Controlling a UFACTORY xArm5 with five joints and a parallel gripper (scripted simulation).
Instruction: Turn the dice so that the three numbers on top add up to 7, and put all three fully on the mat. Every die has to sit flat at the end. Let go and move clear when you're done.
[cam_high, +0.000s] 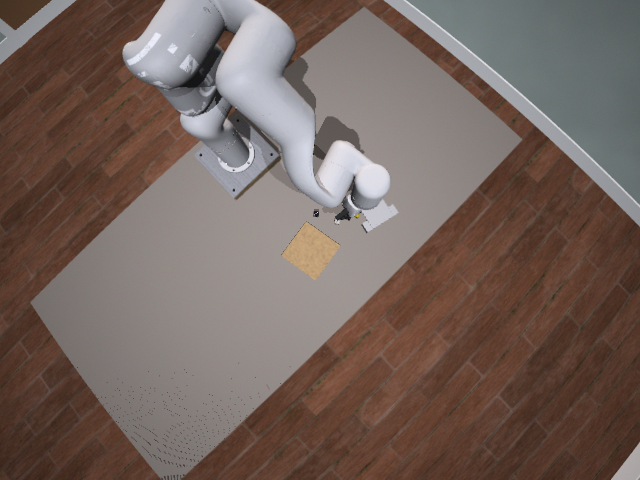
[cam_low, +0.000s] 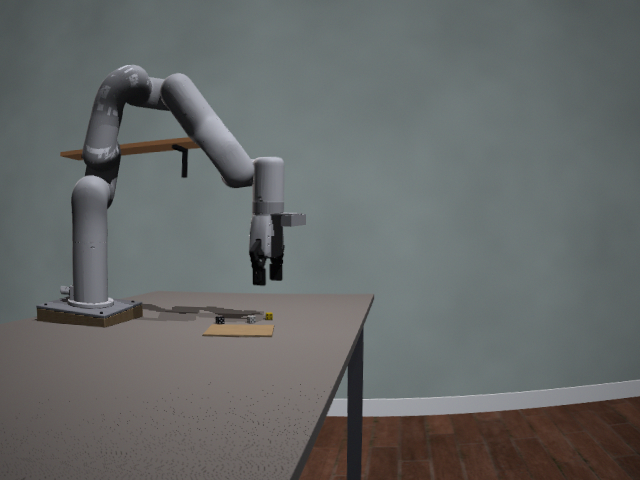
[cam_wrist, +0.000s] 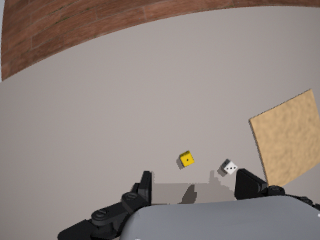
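The yellow die lies 9 cm below my hand. Round my hand: white die (9 cm below, 6 cm to the right, 4 cm behind); then black die (11 cm behind, 9 cm below, 8 cm to the right); then tan mat (18 cm to the right, 10 cm below, 6 cm behind).
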